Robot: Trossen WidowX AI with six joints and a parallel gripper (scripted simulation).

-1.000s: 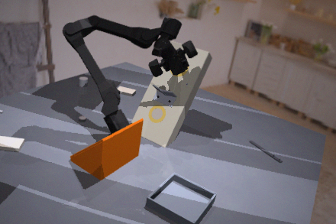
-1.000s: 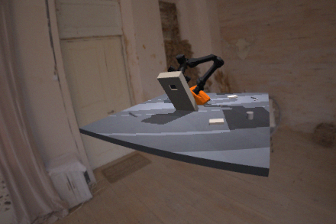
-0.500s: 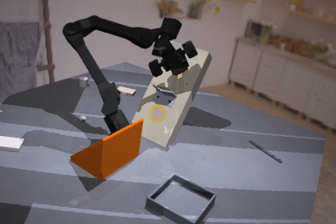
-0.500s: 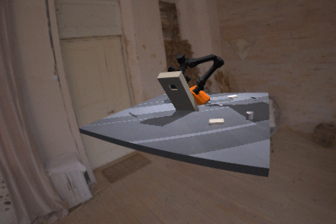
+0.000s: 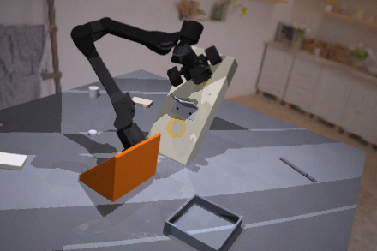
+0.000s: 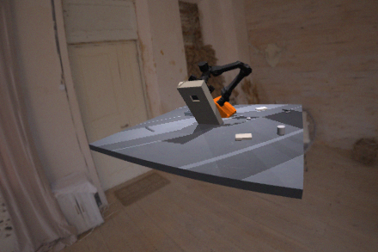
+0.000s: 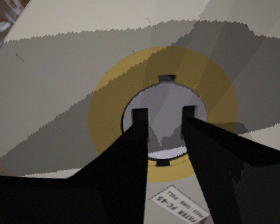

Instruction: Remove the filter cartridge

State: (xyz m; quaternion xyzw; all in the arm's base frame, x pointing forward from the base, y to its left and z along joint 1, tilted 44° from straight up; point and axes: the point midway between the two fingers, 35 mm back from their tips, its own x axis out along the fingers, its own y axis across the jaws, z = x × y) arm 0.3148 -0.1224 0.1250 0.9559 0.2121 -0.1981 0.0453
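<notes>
Right now the white round filter cartridge is 10 mm below my gripper tip and 10 mm ahead of it. The rest, counted from my gripper tip: shallow grey tray (400 mm behind, 280 mm to the right, 250 mm below); then beige service panel (80 mm below, 30 mm behind).
</notes>
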